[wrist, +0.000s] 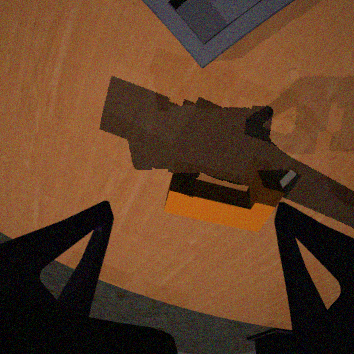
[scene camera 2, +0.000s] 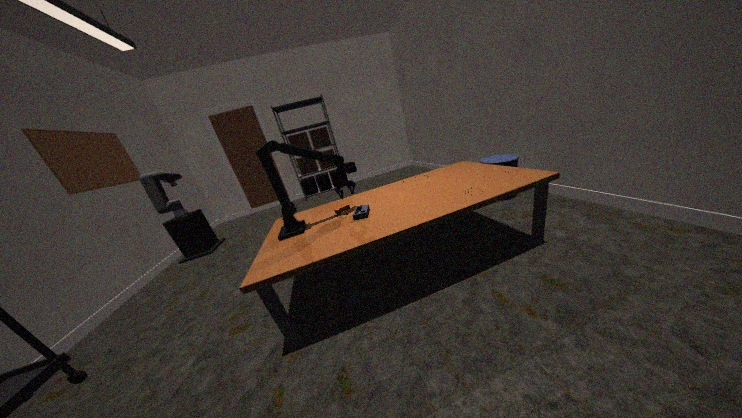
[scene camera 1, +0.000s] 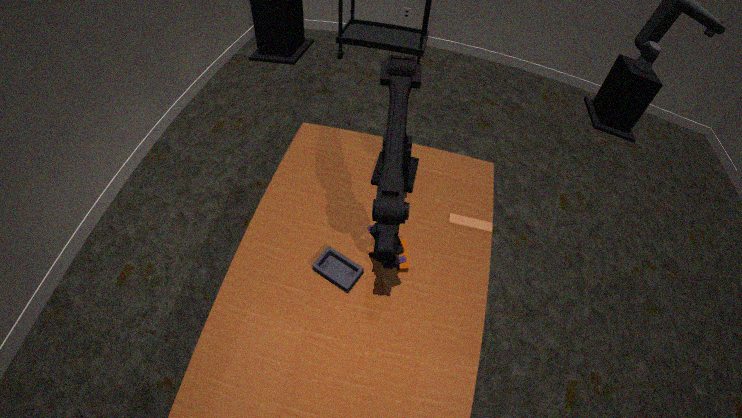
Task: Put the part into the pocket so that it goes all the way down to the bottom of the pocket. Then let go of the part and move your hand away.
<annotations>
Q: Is the gripper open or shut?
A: Open.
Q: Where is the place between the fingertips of the gripper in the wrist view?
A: At 191,210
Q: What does the gripper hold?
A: Nothing.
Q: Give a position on a pocket block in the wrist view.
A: At 205,37
</annotations>
